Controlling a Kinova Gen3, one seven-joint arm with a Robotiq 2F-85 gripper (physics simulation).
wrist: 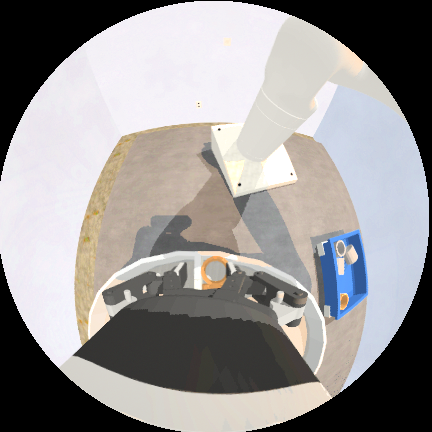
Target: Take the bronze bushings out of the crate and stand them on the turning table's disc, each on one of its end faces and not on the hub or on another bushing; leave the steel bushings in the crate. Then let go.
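Places are measured from the arm's base along level axes (x ahead, y left, z up), in metres.
Where they show: gripper, fingertip midpoint: (205, 269); arm's base at its link origin: (253, 145).
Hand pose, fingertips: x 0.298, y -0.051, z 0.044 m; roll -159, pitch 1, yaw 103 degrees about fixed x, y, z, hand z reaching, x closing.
Things, the pixels of their top centre, and the offset from my fingertips. "spot": a spot on its surface instead.
- blue crate at its top centre: (353, 270) dx -0.023, dy +0.340, dz -0.047 m
- tilted at its top centre: (354, 252) dx -0.068, dy +0.356, dz -0.054 m
- white upright divider at a spot on its surface: (197, 265) spot: dx -0.003, dy -0.012, dz -0.003 m
The blue crate (327, 280) is at the right. It holds several pale steel bushings, one showing its round opening (336, 248), another tilted (351, 255) and one beside them (341, 266). A bronze bushing (346, 301) is in its lower corner. The turning table (314, 340), round and white with a raised rim, lies under my gripper (205, 269). A bronze bushing (204, 271) shows its ring-shaped end there, between my partly open fingers and close to the right one. My gripper is open and holds nothing. An orange part just below that ring is partly hidden by the gripper, as is the hub.
A white upright divider (197, 265) stands at the turning table's far side, left of the bronze ring. The arm's white square base (225, 172) is beyond, at upper centre. Light clips (327, 311) are on the crate's left side. Walls surround the floor.
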